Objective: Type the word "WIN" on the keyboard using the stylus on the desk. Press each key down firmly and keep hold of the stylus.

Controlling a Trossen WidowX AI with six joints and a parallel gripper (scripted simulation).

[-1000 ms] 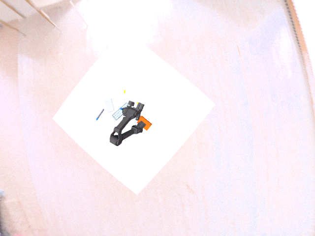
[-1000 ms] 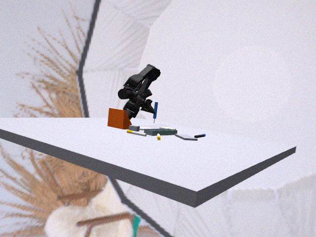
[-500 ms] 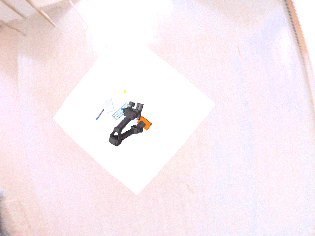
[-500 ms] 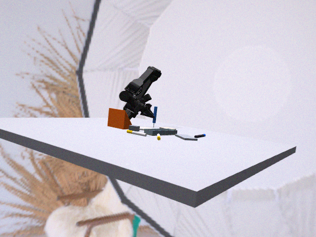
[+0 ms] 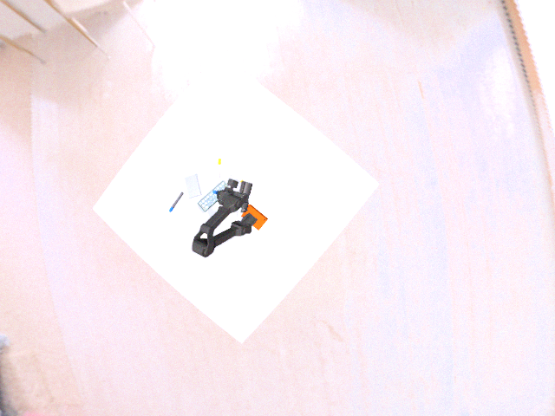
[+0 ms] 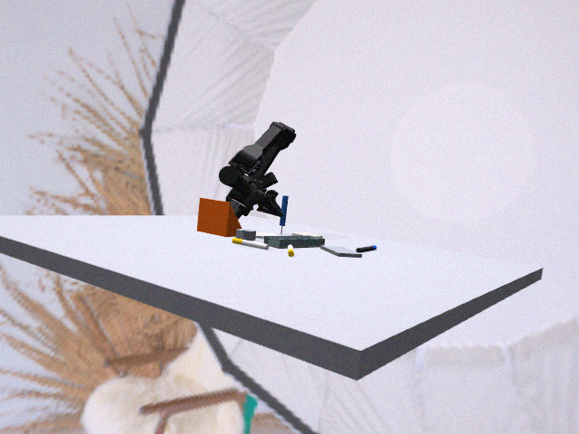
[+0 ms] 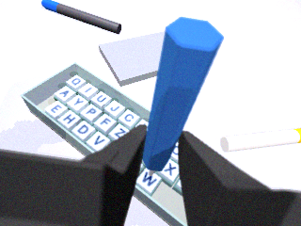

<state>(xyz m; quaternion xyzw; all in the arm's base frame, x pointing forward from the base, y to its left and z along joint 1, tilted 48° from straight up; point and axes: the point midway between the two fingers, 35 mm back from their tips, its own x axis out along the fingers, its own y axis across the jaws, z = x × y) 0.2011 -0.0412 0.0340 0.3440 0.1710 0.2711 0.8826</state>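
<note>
The blue stylus lies 2 cm below my gripper tip. The rest, counted from my gripper tip: flat grey block: 17 cm ahead, 9 cm below, 8 cm to the left; then W key: 8 cm below.
</note>
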